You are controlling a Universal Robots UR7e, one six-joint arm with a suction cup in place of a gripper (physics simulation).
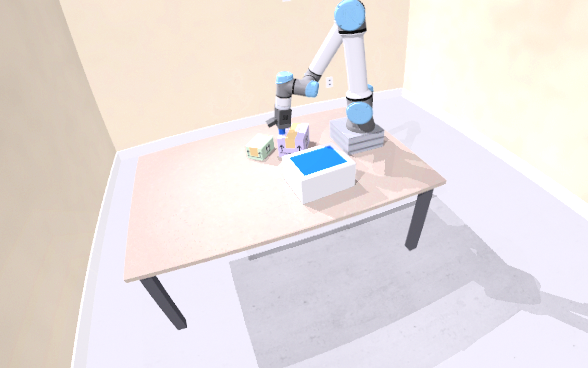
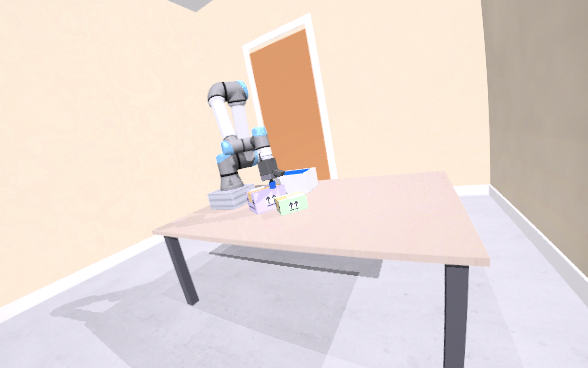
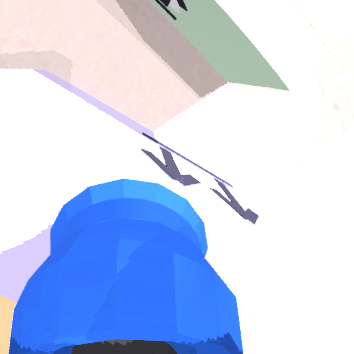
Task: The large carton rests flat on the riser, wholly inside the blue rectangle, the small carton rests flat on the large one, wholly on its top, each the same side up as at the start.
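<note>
The large lilac carton [image 1: 292,144] [image 2: 265,200] [image 3: 17,263] stands on the table behind the riser, arrows pointing up. The small green carton [image 1: 260,147] [image 2: 292,204] [image 3: 225,46] stands on the table just to its left, a narrow gap between them. The white riser [image 1: 329,182] [image 2: 300,180] carries the blue rectangle [image 1: 318,160] on top, with nothing on it. My blue suction cup [image 1: 281,131] [image 2: 272,185] [image 3: 126,246] points straight down over the large carton's top, at or just above its surface. It holds nothing.
The arm's base stands on a grey stacked pedestal [image 1: 358,136] [image 2: 227,197] at the table's back right, close behind the riser. The table [image 1: 201,204] stretches wide to the front and left. A door [image 2: 289,102] is in the wall behind.
</note>
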